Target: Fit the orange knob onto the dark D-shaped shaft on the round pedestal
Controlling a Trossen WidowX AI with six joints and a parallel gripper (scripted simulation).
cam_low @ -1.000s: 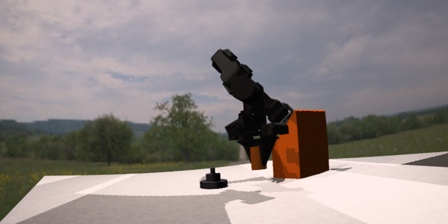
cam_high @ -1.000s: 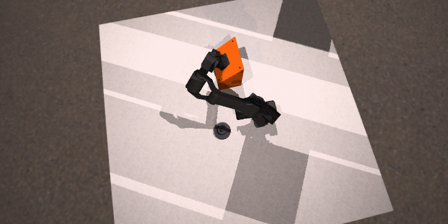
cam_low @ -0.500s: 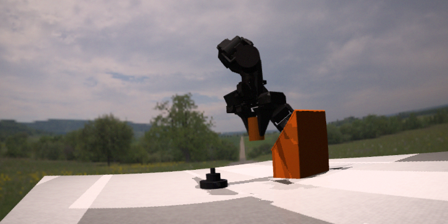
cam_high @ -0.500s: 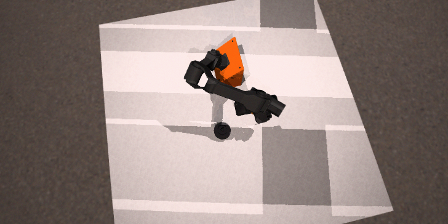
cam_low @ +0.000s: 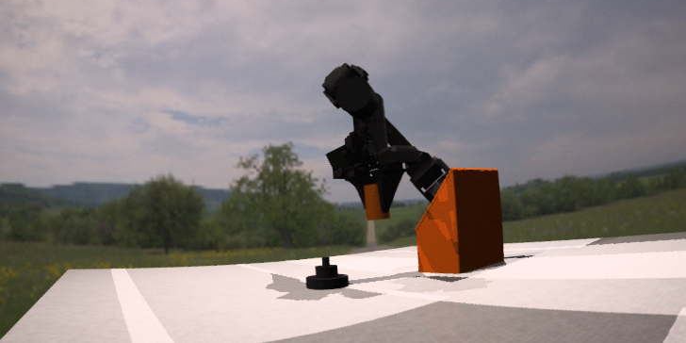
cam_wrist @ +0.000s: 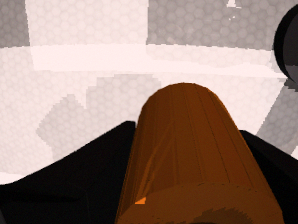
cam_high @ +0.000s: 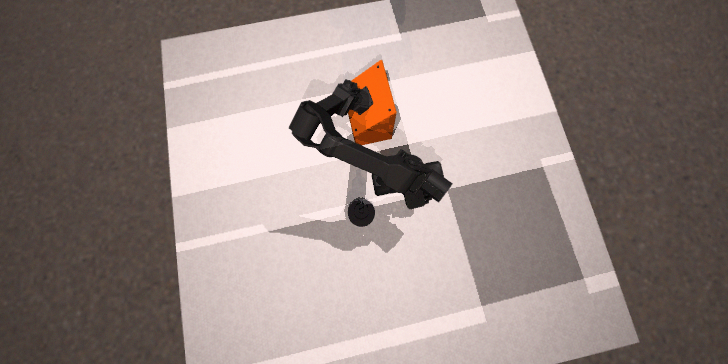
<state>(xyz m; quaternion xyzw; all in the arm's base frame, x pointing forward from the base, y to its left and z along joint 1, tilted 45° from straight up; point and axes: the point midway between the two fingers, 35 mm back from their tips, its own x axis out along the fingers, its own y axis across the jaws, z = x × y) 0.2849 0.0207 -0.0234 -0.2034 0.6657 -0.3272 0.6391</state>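
The dark pedestal with shaft is 14 cm to the right of my gripper tip, 11 cm below it and 1 cm ahead of it. The rest, counted from my gripper tip: orange knob: 2 cm above.
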